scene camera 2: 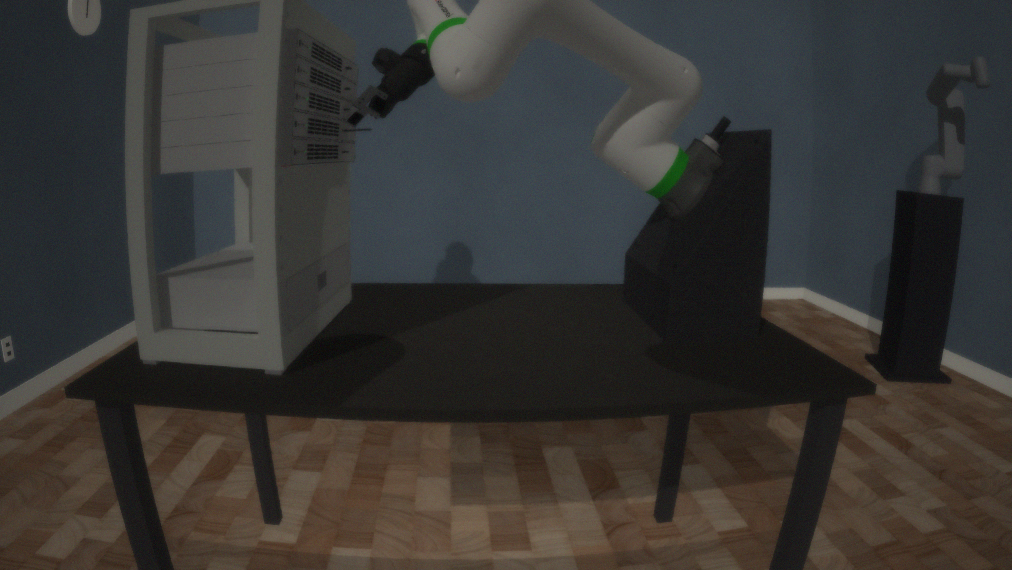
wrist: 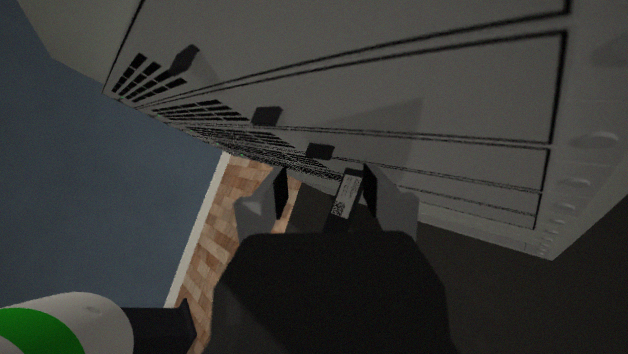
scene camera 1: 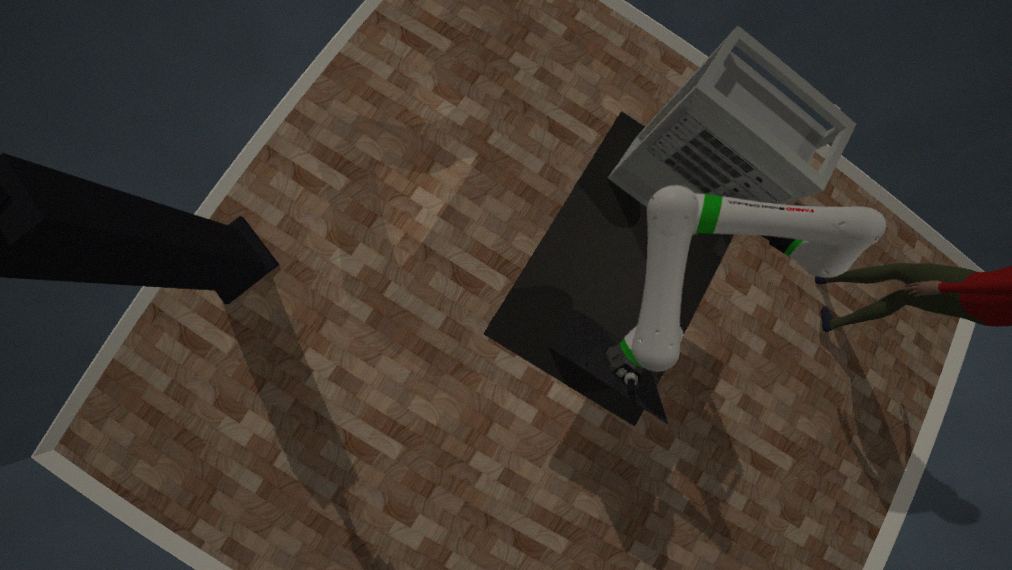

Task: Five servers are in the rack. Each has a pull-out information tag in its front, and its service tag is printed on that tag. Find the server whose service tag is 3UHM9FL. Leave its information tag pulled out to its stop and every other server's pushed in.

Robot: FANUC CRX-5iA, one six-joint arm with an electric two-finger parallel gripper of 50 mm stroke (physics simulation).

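Where they show: gripper, fingertip midpoint: (scene camera 2: 353, 115) (wrist: 325, 181) (scene camera 1: 731, 195); arm's base, link origin: (scene camera 2: 692, 192) (scene camera 1: 622, 364).
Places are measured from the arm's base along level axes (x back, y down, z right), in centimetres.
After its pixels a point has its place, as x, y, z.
Observation:
The grey rack (scene camera 1: 761, 145) @[-68.9, -32.2, -34.4] (scene camera 2: 269, 212) @[-63.0, 2.0, -60.6] holds five servers, with dark vents and thin tags in their fronts. The fourth server from the top has its information tag (scene camera 2: 362, 129) @[-65.3, -11.6, -24.8] (wrist: 347, 192) @[-67.8, -11.7, -24.5] pulled out; its white label and square code face the wrist camera, but the print is too small to read. Three pushed-in tags (wrist: 184, 59) @[-69.3, -25.0, -23.8] (wrist: 266, 116) @[-69.2, -20.6, -24.5] (wrist: 320, 151) @[-69.3, -16.2, -24.6] show as dark tabs above it. The lowest server's tag is hidden in the wrist view. My gripper (scene camera 2: 354, 118) @[-67.8, -14.7, -24.3] (wrist: 325, 181) @[-67.8, -14.7, -24.3] is open and empty, its fingers around the pulled-out tag in the wrist view, the tag nearer the right finger.
The rack stands on a black table (scene camera 1: 566, 269) @[-15.5, 27.7, -38.6] (scene camera 2: 495, 382) @[-30.1, 27.6, -50.7]. The arm's black stand (scene camera 2: 729, 247) @[6.9, 9.0, -19.2] is at the table's other end. A person in red (scene camera 1: 987, 297) is beyond the table in scene camera 1. Another arm's black pedestal (scene camera 2: 920, 283) stands at the far right.

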